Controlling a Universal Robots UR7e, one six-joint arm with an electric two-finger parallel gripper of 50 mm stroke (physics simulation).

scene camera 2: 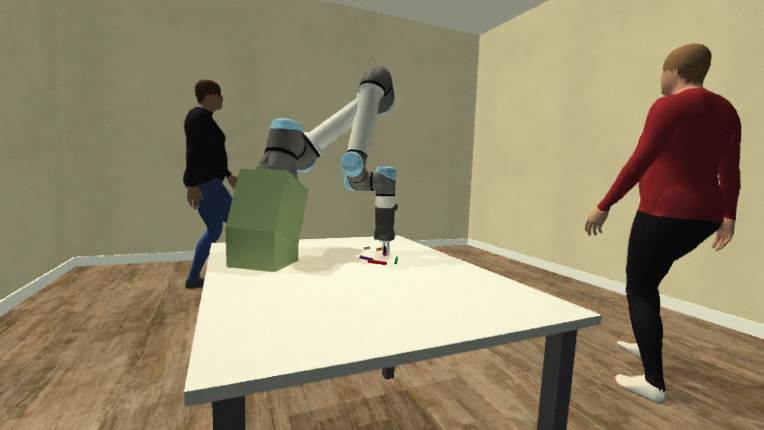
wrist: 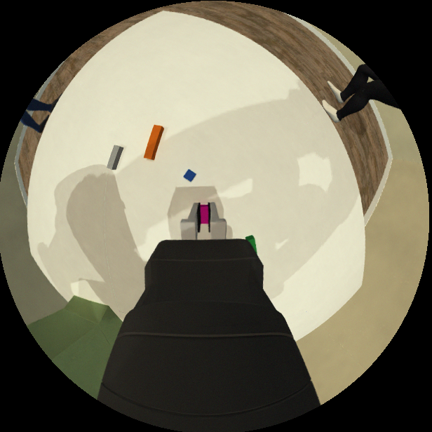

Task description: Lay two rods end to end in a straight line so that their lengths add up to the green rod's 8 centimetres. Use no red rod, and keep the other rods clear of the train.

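Frame: origin at the arm's base, x left, y back, z up, level; millimetres.
Seen in the pictures: gripper, fingertip midpoint: (scene camera 2: pixel 385 254); arm's base, link origin: (scene camera 2: pixel 275 179).
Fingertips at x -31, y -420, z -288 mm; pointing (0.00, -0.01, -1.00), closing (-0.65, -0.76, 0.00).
Observation:
Pixels of each thing's top centre, then the offset from my fingertips to it. Level surfaces: height alone.
- orange rod, top centre: (scene camera 2: pixel 380 247) dy -11, dx +101, dz +7 mm
- shorter grey rod, top centre: (scene camera 2: pixel 367 246) dy +38, dx +130, dz +7 mm
- green rod, top centre: (scene camera 2: pixel 396 258) dy -5, dx -101, dz +7 mm
- red rod, top centre: (scene camera 2: pixel 377 260) dy +75, dx -116, dz +7 mm
- purple rod, top centre: (scene camera 2: pixel 366 256) dy +97, dx -46, dz +7 mm
- white table, surface height: dz -4 mm
My gripper (scene camera 2: pixel 385 253) (wrist: pixel 204 211) is shut on a short magenta rod (wrist: pixel 204 214), low over the table. An orange rod (scene camera 2: pixel 379 248) (wrist: pixel 154 142) lies ahead and to the left in the wrist view, with a shorter grey rod (scene camera 2: pixel 366 247) (wrist: pixel 115 157) left of it. A small blue block (wrist: pixel 189 175) lies just ahead of the fingers. The green rod (scene camera 2: pixel 396 260) (wrist: pixel 251 244) lies to the right, partly hidden by the gripper body in the wrist view. A red rod (scene camera 2: pixel 377 262) and a purple rod (scene camera 2: pixel 365 258) lie close together in the scene view.
The white table (scene camera 2: pixel 374 320) (wrist: pixel 215 65) carries the rods. A large green block-shaped pedestal (scene camera 2: pixel 261 224) (wrist: pixel 85 335) stands under the arm's base. One person (scene camera 2: pixel 205 154) stands behind the table at the left, another (scene camera 2: pixel 684 160) at the right.

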